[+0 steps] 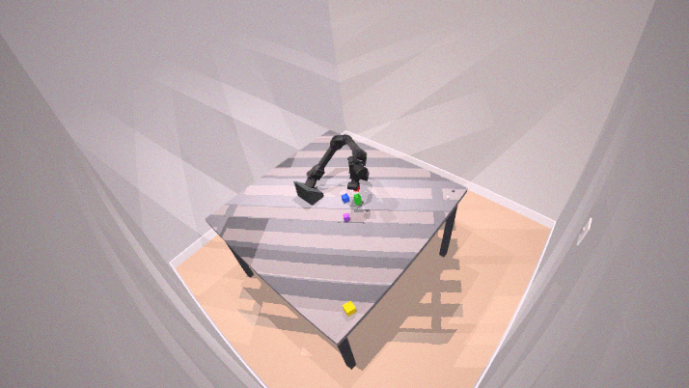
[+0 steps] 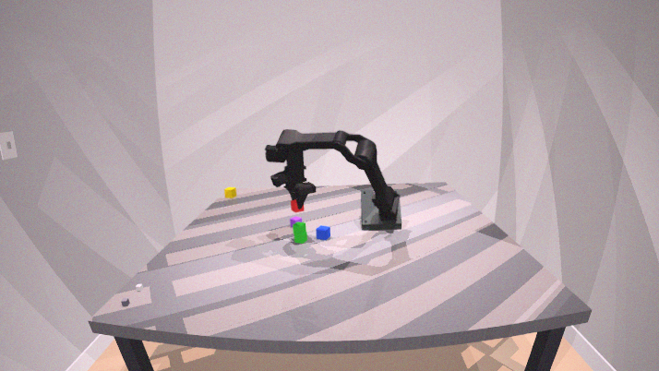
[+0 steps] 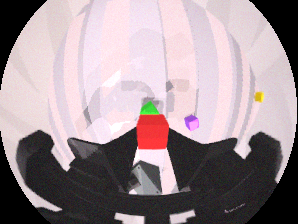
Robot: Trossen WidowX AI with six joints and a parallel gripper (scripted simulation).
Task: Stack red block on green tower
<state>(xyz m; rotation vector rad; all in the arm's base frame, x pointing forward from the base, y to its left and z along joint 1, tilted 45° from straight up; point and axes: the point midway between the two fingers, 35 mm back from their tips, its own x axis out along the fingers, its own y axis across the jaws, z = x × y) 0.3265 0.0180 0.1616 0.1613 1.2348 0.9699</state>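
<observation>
Right now my gripper tip is 110 mm above the blue block, 80 mm past it and 30 mm to the left of it. From my gripper tip the other things lie so: red block (10 mm above); then yellow block (570 mm to the right, 480 mm ahead, 100 mm below); then purple block (140 mm to the right, 110 mm below, 40 mm ahead).
</observation>
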